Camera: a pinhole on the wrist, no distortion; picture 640 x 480 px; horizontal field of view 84.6 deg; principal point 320.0 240.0 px. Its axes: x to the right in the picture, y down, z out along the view. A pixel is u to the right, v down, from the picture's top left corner.
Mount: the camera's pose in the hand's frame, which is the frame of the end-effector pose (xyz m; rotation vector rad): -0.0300 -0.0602 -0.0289 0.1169 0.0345 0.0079
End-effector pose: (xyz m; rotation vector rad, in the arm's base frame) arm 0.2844 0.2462 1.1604 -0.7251 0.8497 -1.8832
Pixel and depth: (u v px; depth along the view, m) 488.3 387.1 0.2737
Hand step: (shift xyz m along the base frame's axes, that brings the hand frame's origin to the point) 0.1596 -0.1719 0.1446
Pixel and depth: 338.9 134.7 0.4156
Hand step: 0.1637 -0.0223 0.4028
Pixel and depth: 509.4 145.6 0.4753
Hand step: 0.1031 -0.2457 0.4705
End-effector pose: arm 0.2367 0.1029 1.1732 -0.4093 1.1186 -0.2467
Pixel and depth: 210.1 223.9 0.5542
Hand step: 0.3999 0.0372 0.4124
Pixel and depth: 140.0 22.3 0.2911
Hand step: 0.1540 -0.1338 0.3485
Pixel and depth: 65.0 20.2 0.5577
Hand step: 0.2833 -0.1691 0.7315
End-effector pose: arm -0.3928 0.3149 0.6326 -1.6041 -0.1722 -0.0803
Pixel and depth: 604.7 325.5 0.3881
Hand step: 0.2717 0.3742 0.0405
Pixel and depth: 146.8 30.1 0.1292
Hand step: -0.1169 0.0919 0.1325
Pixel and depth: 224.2 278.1 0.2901
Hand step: -0.1224 0.2608 0.0359
